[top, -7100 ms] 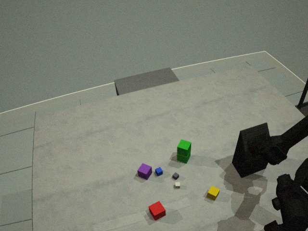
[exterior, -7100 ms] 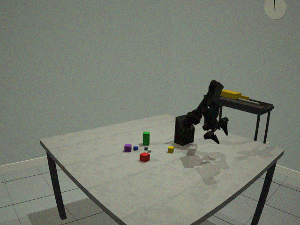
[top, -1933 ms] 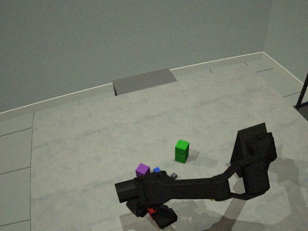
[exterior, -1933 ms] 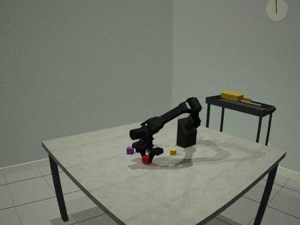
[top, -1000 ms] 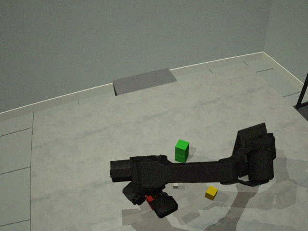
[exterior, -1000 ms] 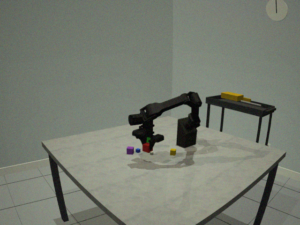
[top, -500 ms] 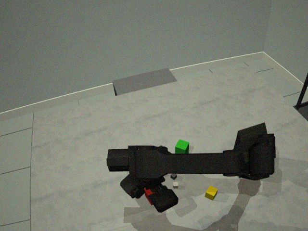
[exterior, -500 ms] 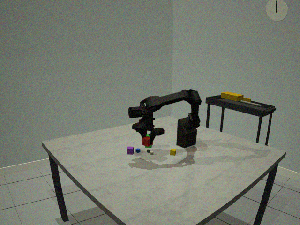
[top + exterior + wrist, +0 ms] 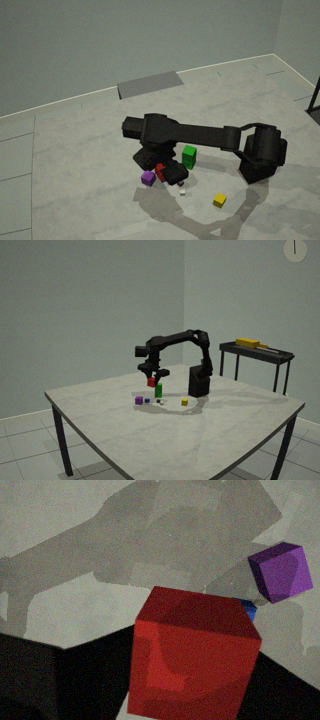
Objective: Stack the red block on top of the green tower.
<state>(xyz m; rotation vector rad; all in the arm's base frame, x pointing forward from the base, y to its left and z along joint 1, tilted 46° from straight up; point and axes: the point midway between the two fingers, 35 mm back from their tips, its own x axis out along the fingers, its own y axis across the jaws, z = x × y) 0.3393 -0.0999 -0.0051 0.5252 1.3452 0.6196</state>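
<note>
My gripper tip is 13 cm above the grey block, 7 cm past it and 2 cm to the left of it. The rest, counted from my gripper tip: red block 1 cm above; then blue block 12 cm below, 6 cm to the right, 2 cm behind; then pale block 13 cm below, 6 cm behind, 2 cm to the left.
</note>
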